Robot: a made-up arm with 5 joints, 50 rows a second.
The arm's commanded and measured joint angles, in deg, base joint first. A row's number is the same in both.
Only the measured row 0 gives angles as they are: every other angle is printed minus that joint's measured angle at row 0.
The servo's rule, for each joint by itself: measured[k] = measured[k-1] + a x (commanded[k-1-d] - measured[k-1]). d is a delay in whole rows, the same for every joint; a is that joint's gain. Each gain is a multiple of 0.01, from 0.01 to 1. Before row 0 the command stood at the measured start. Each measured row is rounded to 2 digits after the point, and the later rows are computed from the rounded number. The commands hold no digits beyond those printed.
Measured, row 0: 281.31 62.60 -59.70 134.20 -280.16
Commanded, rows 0 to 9: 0.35 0.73 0.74 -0.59 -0.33; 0.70 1.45 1.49 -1.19 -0.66; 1.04 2.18 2.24 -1.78 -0.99; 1.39 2.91 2.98 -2.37 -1.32; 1.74 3.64 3.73 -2.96 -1.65; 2.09 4.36 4.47 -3.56 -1.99; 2.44 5.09 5.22 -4.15 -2.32; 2.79 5.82 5.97 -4.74 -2.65; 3.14 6.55 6.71 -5.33 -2.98; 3.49 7.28 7.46 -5.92 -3.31
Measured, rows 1 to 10: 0.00 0.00 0.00 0.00 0.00; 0.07 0.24 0.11 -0.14 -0.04; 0.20 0.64 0.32 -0.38 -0.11; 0.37 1.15 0.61 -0.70 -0.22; 0.57 1.73 0.97 -1.08 -0.35; 0.80 2.36 1.38 -1.51 -0.51; 1.06 3.02 1.84 -1.98 -0.69; 1.34 3.70 2.35 -2.48 -0.89; 1.63 4.40 2.89 -3.00 -1.10; 1.93 5.11 3.46 -3.54 -1.33
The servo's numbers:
d 1
a 0.20 0.33 0.15 0.23 0.12

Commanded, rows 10 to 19: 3.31 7.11 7.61 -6.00 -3.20; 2.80 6.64 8.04 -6.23 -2.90; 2.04 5.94 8.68 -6.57 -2.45; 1.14 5.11 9.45 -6.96 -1.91; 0.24 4.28 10.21 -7.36 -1.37; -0.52 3.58 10.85 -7.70 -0.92; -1.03 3.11 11.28 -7.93 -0.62; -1.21 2.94 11.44 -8.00 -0.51; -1.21 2.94 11.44 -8.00 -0.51; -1.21 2.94 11.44 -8.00 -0.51
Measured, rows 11 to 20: 2.24 5.83 4.06 -4.09 -1.57; 2.45 6.25 4.59 -4.53 -1.77; 2.52 6.38 5.11 -4.92 -1.91; 2.42 6.23 5.65 -5.30 -1.97; 2.16 5.86 6.22 -5.68 -1.96; 1.78 5.34 6.82 -6.07 -1.89; 1.32 4.76 7.42 -6.44 -1.77; 0.85 4.22 8.00 -6.78 -1.63; 0.44 3.80 8.52 -7.06 -1.50; 0.11 3.52 8.96 -7.28 -1.38
